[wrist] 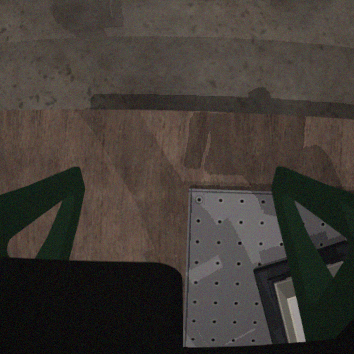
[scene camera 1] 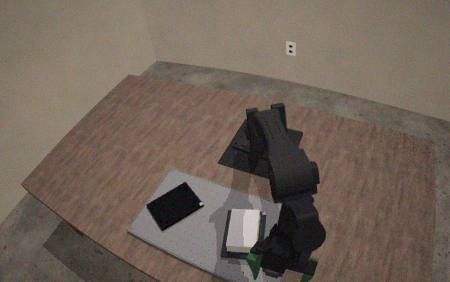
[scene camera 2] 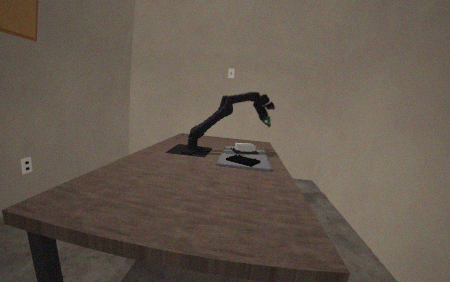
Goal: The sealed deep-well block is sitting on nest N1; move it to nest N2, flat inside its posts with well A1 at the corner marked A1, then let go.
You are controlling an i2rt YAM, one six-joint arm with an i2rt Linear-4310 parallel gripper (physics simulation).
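Where they show: gripper, fingertip midpoint: (wrist: 177, 176) (scene camera 2: 269, 126); arm's base, link origin: (scene camera 2: 192, 150).
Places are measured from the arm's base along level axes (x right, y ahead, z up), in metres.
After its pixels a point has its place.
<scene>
The deep-well block (scene camera 1: 243, 230) {x -0.152, y 0.340, z 0.061 m} (scene camera 2: 245, 147) {x -0.104, y 0.341, z 0.047 m} (wrist: 295, 315) {x -0.197, y 0.352, z 0.061 m} is a pale box sitting on the dark nest N1 (scene camera 1: 239, 255) {x -0.174, y 0.401, z 0.020 m} (wrist: 266, 300) {x -0.214, y 0.346, z 0.019 m}; in the wrist view part of it shows behind the right finger. The black nest N2 (scene camera 1: 175, 206) {x 0.101, y 0.363, z 0.019 m} (scene camera 2: 243, 160) {x 0.135, y 0.366, z 0.019 m} stands empty and turned at an angle, with a small white mark at one corner; no lettering is legible. My gripper (scene camera 1: 281, 277) {x -0.335, y 0.475, z 0.191 m} (scene camera 2: 267, 122) {x -0.335, y 0.475, z 0.191 m} (wrist: 177, 176) {x -0.335, y 0.475, z 0.191 m} is open and empty, its green fingers wide apart. It hangs well above the table, off to the side of N1. Well A1 cannot be made out.
Both nests stand on a grey perforated board (scene camera 1: 190, 240) {x -0.014, y 0.433, z 0.008 m} (scene camera 2: 267, 168) {x 0.175, y 0.504, z 0.005 m} (wrist: 225, 315) {x -0.256, y 0.314, z 0.008 m}. The board lies on the wooden table (scene camera 1: 125, 135) {x 0.563, y 0.198, z -0.006 m} (scene camera 2: 175, 200) {x 0.683, y 0.223, z -0.005 m} (wrist: 135, 215) {x -0.385, y 0.415, z -0.005 m}, near the table's edge. The arm's dark base plate (scene camera 1: 230, 155) {x 0.080, y 0.072, z -0.004 m} (scene camera 2: 175, 149) {x 0.041, y -0.103, z -0.001 m} is behind the board.
</scene>
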